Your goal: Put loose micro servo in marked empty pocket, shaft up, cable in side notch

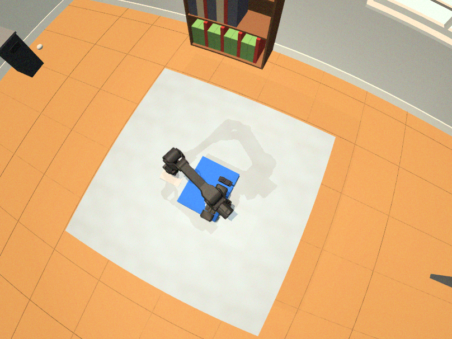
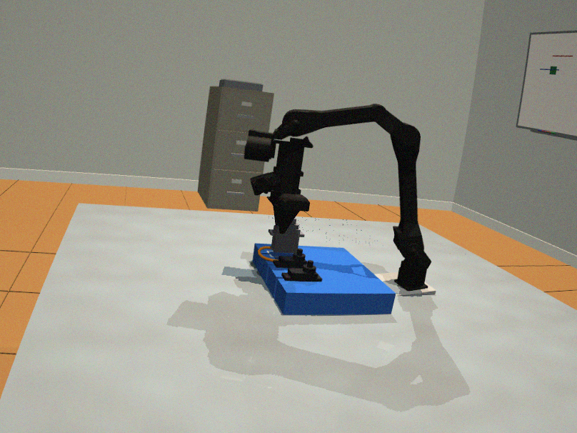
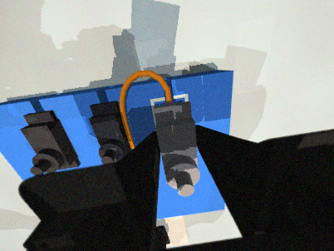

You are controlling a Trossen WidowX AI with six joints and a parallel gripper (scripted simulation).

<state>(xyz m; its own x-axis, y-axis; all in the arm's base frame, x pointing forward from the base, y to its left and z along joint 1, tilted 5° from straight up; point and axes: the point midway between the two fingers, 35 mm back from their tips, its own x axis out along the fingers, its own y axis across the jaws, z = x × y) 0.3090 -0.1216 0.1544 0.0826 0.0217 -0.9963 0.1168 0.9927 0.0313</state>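
The deck is 11 cm behind my gripper tip, 9 cm to the left of it and 8 cm below it.
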